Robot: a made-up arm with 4 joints.
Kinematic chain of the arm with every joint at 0, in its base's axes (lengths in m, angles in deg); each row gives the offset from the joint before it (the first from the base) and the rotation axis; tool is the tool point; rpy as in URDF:
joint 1: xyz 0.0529 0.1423 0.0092 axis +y
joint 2: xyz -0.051 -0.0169 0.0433 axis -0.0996 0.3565 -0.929
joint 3: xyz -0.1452 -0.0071 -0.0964 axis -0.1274 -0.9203 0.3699
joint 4: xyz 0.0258 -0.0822 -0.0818 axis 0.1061 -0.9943 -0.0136
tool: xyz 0.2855 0.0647 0.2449 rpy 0 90 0
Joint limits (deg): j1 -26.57..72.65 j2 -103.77..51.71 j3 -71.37..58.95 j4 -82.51..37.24
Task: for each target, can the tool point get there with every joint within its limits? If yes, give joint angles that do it. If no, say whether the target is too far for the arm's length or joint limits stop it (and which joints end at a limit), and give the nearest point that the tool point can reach.
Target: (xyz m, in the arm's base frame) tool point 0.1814 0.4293 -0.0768
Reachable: yes | joints -11.00 -68.25 13.52 -68.19
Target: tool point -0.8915 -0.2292 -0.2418
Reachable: no: too far | nearest point -0.4984 0.0120 -0.1373 | short by 0.473 m
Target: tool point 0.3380 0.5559 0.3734
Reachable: no: joint limits stop it (at a limit: joint 1, joint 2, joint 3, joint 4) | nearest point 0.2573 0.3360 0.2938 | short by 0.247 m
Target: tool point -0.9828 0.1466 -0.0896
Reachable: no: too far | nearest point -0.5471 0.1576 -0.0480 | short by 0.438 m
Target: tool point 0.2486 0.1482 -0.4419
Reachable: yes | joints -16.76 -52.72 -45.98 -71.46
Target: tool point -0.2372 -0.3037 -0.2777
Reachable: no: joint limits stop it (at a limit: joint 3) | nearest point -0.1646 -0.0530 -0.2059 | short by 0.271 m
